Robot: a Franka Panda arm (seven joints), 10 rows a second.
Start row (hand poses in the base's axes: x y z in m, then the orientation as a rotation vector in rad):
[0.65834 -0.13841 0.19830 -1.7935 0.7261 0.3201]
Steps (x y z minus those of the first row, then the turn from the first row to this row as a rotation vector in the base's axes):
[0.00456 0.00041 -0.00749 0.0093 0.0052 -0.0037]
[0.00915 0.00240 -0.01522 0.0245 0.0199 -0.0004]
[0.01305 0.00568 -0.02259 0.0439 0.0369 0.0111]
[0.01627 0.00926 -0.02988 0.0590 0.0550 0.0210]
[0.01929 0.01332 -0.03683 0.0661 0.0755 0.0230]
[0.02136 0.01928 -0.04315 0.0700 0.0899 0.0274]
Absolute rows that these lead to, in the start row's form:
[0.66290 -0.13800 0.19081 -1.7830 0.7304 0.3253]
[0.66749 -0.13601 0.18308 -1.7692 0.7336 0.3456]
[0.67139 -0.13273 0.17571 -1.7546 0.7300 0.3747]
[0.67461 -0.12915 0.16842 -1.7432 0.7296 0.4023]
[0.67763 -0.12509 0.16147 -1.7358 0.7400 0.4244]
[0.67970 -0.11913 0.15515 -1.7328 0.7450 0.4417]

